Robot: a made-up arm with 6 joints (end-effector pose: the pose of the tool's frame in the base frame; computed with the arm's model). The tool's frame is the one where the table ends. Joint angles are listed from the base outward.
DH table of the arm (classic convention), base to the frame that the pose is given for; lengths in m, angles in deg. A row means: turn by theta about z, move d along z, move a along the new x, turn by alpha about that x. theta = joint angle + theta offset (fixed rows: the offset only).
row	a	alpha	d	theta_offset
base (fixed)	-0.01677	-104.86	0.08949	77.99
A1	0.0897	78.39	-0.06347	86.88
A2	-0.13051	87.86	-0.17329	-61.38
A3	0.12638	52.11	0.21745	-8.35
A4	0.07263	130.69	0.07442	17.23
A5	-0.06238	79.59	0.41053	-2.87
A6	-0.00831	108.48	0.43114	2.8
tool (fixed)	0	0	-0.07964	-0.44
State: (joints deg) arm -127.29 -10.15 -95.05 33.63 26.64 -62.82
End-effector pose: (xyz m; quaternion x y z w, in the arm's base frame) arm 0.6248 0.4275 -0.1099 0.4165 -0.1402 -0.6112 0.6583
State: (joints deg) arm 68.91 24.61 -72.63 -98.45 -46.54 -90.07
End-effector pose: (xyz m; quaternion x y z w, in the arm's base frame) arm 0.3208 -0.3631 -0.0103 -0.6753 -0.3391 -0.4962 0.4274
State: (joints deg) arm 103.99 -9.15 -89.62 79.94 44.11 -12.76
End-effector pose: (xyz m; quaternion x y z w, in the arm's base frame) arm 0.5099 -0.1580 0.6814 -0.8507 -0.4615 0.1214 0.2205
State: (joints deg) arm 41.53 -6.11 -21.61 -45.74 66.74 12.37
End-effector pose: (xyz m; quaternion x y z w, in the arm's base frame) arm 0.1491 -0.6077 -0.1537 -0.1649 -0.0534 -0.9133 0.3684
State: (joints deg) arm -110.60 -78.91 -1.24 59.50 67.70 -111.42
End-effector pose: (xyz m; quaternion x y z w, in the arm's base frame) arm -0.0950 -0.5275 0.2037 0.0686 0.4033 0.8425 0.3506
